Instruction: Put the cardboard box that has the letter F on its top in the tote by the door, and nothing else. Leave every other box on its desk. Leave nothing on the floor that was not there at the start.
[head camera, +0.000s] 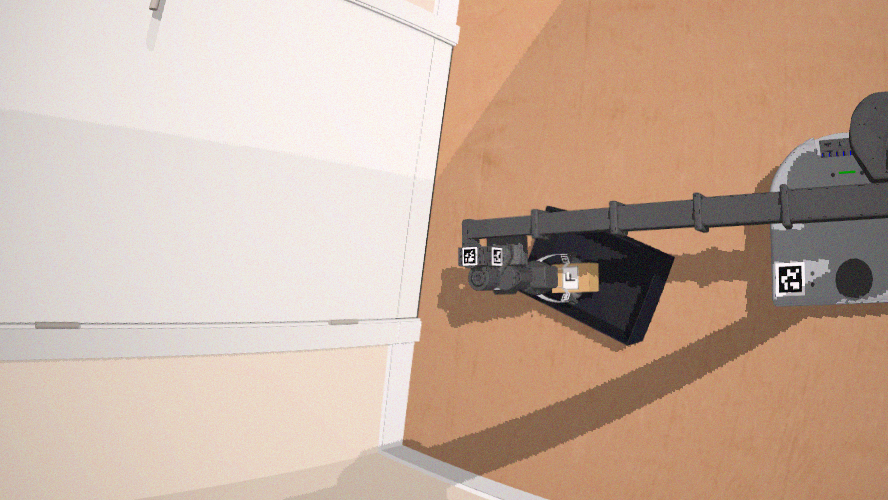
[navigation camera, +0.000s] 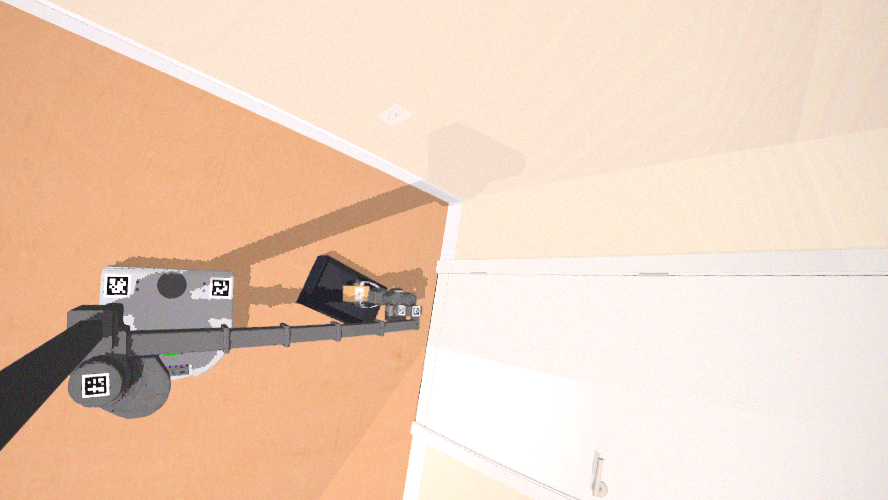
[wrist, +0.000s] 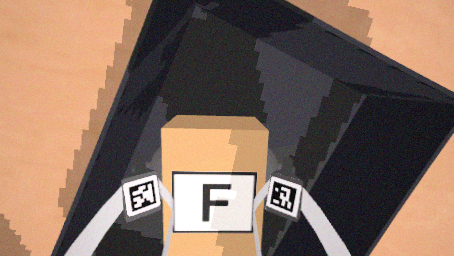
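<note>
The cardboard box with the letter F on its white top label is between the fingers of my gripper, which is shut on it. The black tote stands on the floor, turned at an angle. The box is over the tote's opening, toward the tote's door side. In the wrist view the tote's floor and walls show around the box. I cannot tell whether the box touches the tote's floor; its underside is hidden. Part of the tote is hidden under the arm.
The white door is close beyond my wrist. My extended arm passes over one corner of the tote. My base stands on the tote's other side. A room corner lies beside the door.
</note>
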